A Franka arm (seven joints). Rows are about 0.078 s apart.
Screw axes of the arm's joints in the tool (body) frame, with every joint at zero. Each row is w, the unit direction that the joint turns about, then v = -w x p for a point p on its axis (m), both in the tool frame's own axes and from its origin. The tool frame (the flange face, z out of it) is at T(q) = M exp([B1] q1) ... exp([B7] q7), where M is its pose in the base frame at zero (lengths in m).
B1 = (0, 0, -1, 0.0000, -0.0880, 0.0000)
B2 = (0, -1, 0, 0.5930, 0.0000, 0.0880)
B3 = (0, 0, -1, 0.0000, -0.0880, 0.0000)
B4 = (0, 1, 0, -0.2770, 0.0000, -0.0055)
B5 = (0, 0, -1, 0.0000, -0.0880, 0.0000)
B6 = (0, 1, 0, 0.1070, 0.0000, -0.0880)
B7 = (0, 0, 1, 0.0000, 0.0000, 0.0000)
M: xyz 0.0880 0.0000 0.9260 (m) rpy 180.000 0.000 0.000 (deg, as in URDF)
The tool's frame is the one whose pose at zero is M.
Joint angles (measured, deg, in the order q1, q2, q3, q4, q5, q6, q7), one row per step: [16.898, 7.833, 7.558, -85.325, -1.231, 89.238, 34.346]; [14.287, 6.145, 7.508, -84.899, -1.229, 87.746, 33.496]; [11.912, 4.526, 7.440, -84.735, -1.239, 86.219, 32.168]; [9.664, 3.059, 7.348, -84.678, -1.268, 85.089, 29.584]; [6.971, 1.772, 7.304, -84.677, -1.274, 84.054, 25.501]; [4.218, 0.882, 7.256, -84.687, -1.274, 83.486, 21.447]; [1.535, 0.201, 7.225, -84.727, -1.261, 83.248, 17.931]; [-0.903, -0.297, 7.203, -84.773, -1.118, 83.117, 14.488]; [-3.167, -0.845, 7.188, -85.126, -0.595, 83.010, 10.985]
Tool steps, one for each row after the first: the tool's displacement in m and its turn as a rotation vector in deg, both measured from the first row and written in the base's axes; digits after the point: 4 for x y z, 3 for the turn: [0.0007, -0.0283, 0.0186, 0.077, -0.621, -1.827]; [-0.0012, -0.0543, 0.0339, 0.012, -0.892, -2.960]; [-0.0036, -0.0785, 0.0471, 0.040, -1.250, -2.735]; [-0.0053, -0.1058, 0.0581, 0.113, -1.414, -1.412]; [-0.0053, -0.1328, 0.0657, 0.225, -1.623, -0.175]; [-0.0052, -0.1585, 0.0714, 0.336, -1.933, 0.620]; [-0.0053, -0.1813, 0.0755, 0.553, -2.152, 1.608]; [-0.0068, -0.2015, 0.0777, 1.110, -2.133, 2.870]
